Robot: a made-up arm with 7 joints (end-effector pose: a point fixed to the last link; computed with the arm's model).
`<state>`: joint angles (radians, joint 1 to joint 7).
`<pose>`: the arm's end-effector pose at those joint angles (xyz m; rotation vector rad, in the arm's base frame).
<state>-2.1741 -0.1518 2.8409 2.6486 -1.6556 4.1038 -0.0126</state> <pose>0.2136 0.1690 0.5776 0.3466 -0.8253 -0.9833</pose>
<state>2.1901 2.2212 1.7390 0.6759 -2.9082 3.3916 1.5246</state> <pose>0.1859 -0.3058 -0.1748 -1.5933 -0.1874 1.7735</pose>
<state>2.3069 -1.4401 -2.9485 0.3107 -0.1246 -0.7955 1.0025</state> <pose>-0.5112 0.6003 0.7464 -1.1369 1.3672 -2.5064</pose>
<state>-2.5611 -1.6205 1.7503 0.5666 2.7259 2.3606 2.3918</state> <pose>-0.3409 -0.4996 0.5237 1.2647 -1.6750 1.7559</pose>
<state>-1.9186 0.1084 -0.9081 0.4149 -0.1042 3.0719 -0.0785</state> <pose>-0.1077 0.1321 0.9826 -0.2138 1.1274 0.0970</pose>
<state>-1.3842 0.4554 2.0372 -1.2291 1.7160 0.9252 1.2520</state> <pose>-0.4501 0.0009 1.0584 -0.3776 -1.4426 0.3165</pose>
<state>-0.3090 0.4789 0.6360 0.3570 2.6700 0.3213 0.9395</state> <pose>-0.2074 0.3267 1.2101 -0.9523 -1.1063 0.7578</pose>
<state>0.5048 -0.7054 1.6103 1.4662 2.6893 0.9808 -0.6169</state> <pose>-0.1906 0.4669 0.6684 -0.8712 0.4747 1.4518</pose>
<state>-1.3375 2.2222 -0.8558 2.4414 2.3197 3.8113 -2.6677</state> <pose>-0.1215 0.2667 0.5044 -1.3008 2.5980 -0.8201</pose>
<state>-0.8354 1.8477 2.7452 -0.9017 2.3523 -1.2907 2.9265</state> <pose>-0.7671 0.1696 0.4092 1.4806 1.3682 0.0759</pose>
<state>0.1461 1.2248 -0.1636 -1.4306 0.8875 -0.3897 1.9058</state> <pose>-0.7149 -0.0369 0.0785 -0.0584 -0.8895 -1.7257</pose>
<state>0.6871 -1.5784 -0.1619 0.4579 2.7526 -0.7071 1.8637</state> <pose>0.5866 0.6716 0.1428 -0.7388 0.1189 2.7041</pose>
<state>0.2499 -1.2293 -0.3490 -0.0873 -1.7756 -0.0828 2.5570</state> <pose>0.7819 0.2614 0.8295 0.0007 -1.5952 2.5968</pose>
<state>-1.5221 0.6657 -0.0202 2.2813 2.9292 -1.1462 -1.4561</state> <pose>0.1753 -0.2630 0.7963 -0.3033 -1.5115 -2.4609</pose>
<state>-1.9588 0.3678 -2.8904 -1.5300 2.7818 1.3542 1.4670</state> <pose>-0.1652 -0.1924 1.0460 0.2698 -1.6738 1.9325</pose>
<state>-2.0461 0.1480 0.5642 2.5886 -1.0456 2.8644 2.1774</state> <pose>0.0449 -0.2471 0.6231 -0.9318 1.5391 -1.5884</pose>
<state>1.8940 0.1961 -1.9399 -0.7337 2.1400 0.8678 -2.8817</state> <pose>-0.1198 -0.0901 1.2379 -1.2560 0.0671 1.8001</pose>
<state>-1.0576 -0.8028 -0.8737 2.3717 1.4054 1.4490 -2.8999</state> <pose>-0.2879 -0.2124 0.2761 2.9154 -0.2874 -0.7030</pose>
